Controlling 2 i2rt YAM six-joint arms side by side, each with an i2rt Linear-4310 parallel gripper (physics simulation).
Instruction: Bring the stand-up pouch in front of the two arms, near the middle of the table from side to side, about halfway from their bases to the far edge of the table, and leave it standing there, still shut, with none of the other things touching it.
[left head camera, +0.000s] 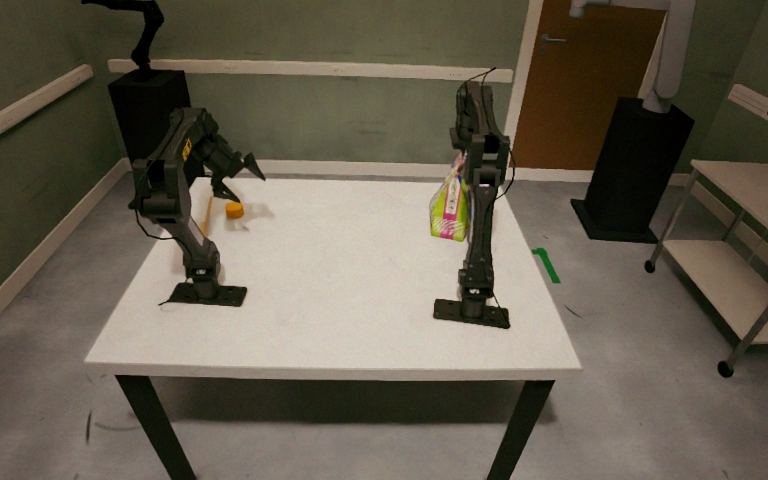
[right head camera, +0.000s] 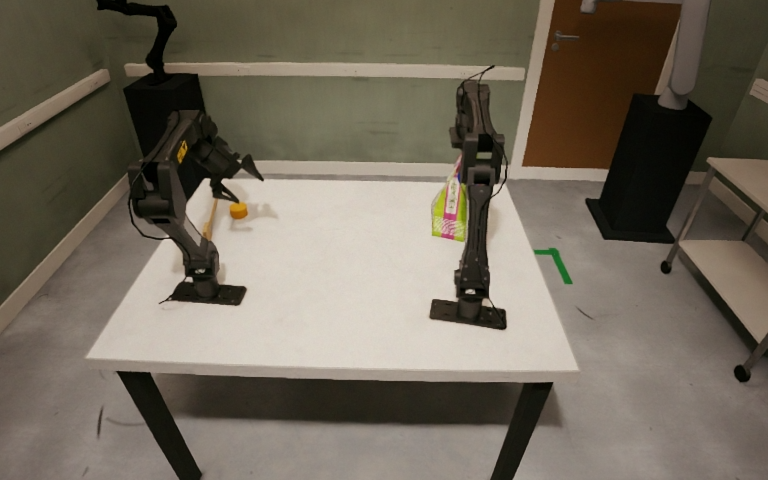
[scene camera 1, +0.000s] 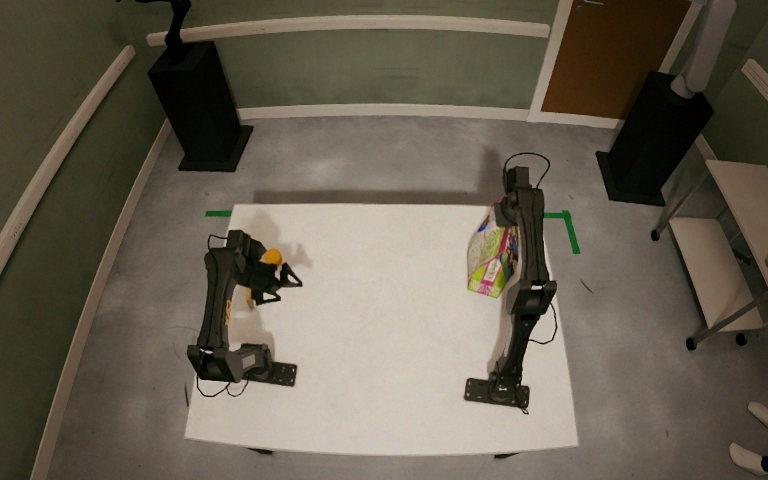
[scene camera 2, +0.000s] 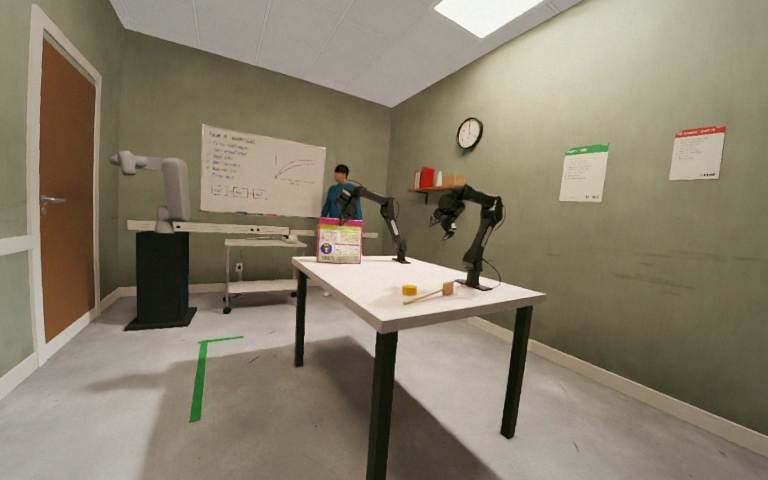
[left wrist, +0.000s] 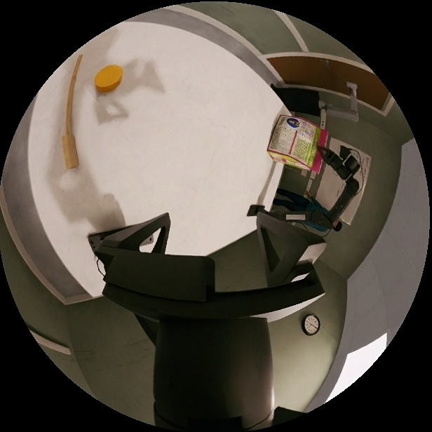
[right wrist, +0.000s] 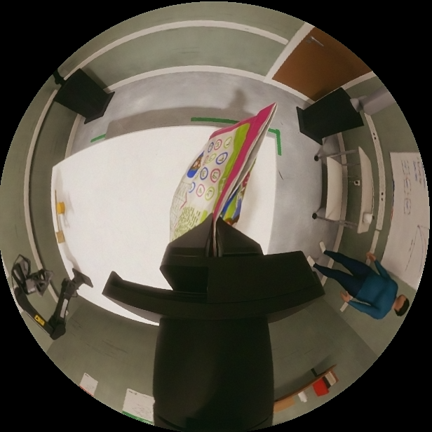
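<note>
The stand-up pouch (left head camera: 447, 212) (right head camera: 449, 213) (scene camera 1: 488, 257) (scene camera 2: 348, 254) (left wrist: 295, 142) (right wrist: 207, 175), green, pink and white, is upright at the right back of the table (left head camera: 339, 271) in the left head camera, partly hidden by the right arm. Its top looks closed. My right gripper (right wrist: 213, 217) is shut on the pouch's top edge. Its fingers are hidden behind the arm in the head views. My left gripper (left head camera: 252, 190) (right head camera: 250, 191) (scene camera 1: 290, 290) (left wrist: 212, 216) is open and empty, above the left part of the table, far from the pouch.
An orange-yellow round block (left head camera: 234, 210) (scene camera 1: 272, 256) (scene camera 2: 408, 290) (left wrist: 108, 79) lies near the left gripper. A wooden mallet (right head camera: 207, 230) (scene camera 2: 448, 288) (left wrist: 70, 151) lies beside it, near the table's left edge in the head views. Both are well apart from the pouch.
</note>
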